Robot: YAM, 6 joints.
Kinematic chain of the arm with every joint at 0, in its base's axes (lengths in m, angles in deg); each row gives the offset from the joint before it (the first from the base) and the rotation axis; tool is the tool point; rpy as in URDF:
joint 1: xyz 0 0 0.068 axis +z
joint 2: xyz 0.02 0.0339 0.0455 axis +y
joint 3: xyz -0.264 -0.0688 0 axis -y
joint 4: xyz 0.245 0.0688 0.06 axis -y
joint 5: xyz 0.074 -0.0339 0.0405 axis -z
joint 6: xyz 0.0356 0 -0.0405 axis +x
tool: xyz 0 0 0 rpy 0 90 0
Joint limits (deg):
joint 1: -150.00..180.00
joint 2: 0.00..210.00
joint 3: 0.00..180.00
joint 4: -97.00..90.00
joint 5: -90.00..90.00
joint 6: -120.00..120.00
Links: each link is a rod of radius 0.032 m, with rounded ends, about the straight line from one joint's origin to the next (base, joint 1, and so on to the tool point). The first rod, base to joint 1, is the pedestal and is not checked.
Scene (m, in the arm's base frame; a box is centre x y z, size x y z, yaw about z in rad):
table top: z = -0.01
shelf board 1: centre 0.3 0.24 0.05 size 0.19 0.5 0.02 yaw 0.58
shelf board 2: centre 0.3 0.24 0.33 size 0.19 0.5 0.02 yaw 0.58
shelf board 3: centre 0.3 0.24 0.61 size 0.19 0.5 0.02 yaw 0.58
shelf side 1: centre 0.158 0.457 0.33 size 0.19 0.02 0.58 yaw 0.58
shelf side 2: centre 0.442 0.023 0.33 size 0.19 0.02 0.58 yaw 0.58
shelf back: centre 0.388 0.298 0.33 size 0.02 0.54 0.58 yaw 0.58
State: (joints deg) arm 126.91 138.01 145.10 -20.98 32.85 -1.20
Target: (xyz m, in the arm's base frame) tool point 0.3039 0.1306 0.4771
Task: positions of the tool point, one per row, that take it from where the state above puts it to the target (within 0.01 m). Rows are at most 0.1 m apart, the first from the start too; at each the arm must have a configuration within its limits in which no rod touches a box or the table.
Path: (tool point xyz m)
1: -0.2259 0.4440 0.3889
2: -0.1398 0.4094 0.4143
3: -0.0651 0.3533 0.4302
4: -0.0073 0.2812 0.4362
5: 0.0515 0.2592 0.4454
6: 0.1005 0.2256 0.4536
7: 0.1375 0.1836 0.4609
8: 0.1614 0.1367 0.4673
9: 0.1721 0.0888 0.4727
10: 0.1704 0.0431 0.4771
11: 0.2386 0.0837 0.4845
12: 0.3039 0.1306 0.4771

